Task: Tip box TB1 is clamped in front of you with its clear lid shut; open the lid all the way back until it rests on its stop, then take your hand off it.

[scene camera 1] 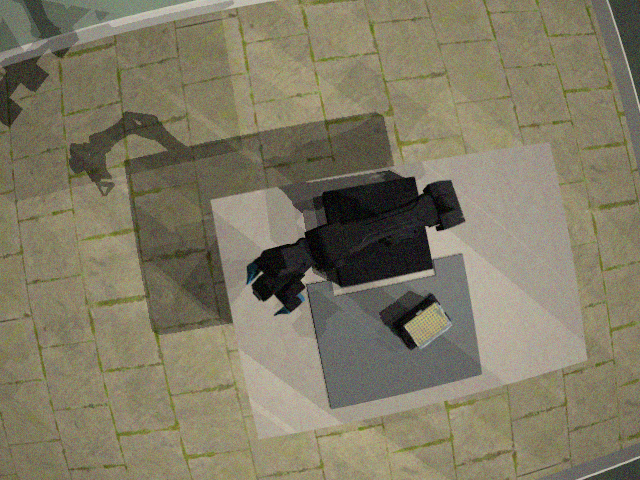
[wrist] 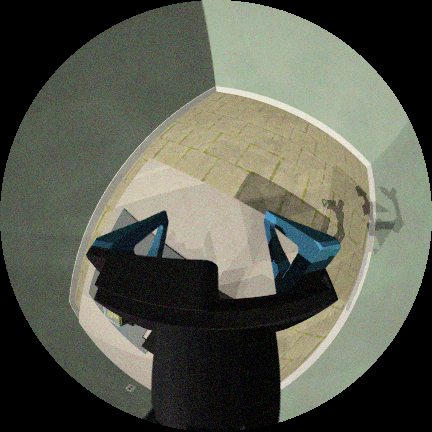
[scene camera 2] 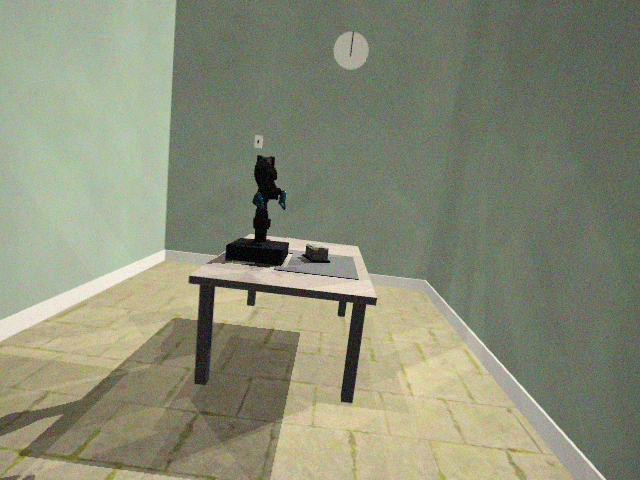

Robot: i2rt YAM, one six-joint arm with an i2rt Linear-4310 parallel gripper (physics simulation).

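Where they show: gripper, between the fingertips: (wrist: pixel 215 215) (scene camera 2: pixel 274 209); arm's base, origin of its link: (scene camera 2: pixel 260 243).
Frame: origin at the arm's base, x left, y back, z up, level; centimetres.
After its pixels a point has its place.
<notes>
Tip box TB1 (scene camera 1: pixel 427 324) @(x 9.2, y -29.3, z 1.0 cm) (scene camera 2: pixel 316 252) @(x 3.0, y -30.3, z -1.7 cm) (wrist: pixel 114 316) @(x 10.4, y -26.7, z 1.0 cm) sits at an angle in a black holder on the grey mat (scene camera 1: pixel 361 374) @(x -11.2, y -43.5, z -6.7 cm) (scene camera 2: pixel 338 269) @(x -8.2, y -43.2, z -6.7 cm). Yellow tips in a grid show through its top in scene camera 1. The clear lid looks shut, with pale edges around the grid, but its detail is too small to read well. In the wrist view the box is partly hidden behind the gripper body. My gripper (scene camera 1: pixel 267 292) @(x -35.1, y -13.3, z 22.4 cm) (scene camera 2: pixel 271 207) @(x -35.1, y -13.3, z 22.4 cm) (wrist: pixel 215 215) @(x -35.1, y -13.3, z 22.4 cm) is open and empty, its blue fingers wide apart. It hangs high above the table, off to the side of the box and touching nothing.
The black arm base (scene camera 1: pixel 361 203) @(x -5.5, y 8.4, z 0.0 cm) (scene camera 2: pixel 248 250) @(x -15.6, y 1.8, z -1.3 cm) stands on the pale table (scene camera 1: pixel 527 232) @(x 49.8, y -6.7, z -7.0 cm) (scene camera 2: pixel 222 273) @(x -41.4, y 5.4, z -7.0 cm) (wrist: pixel 200 205) @(x -40.4, y -26.3, z -7.0 cm) beside the mat. The arm reaches up from it and over toward the table edge near the gripper. Tiled floor and green walls surround the table.
</notes>
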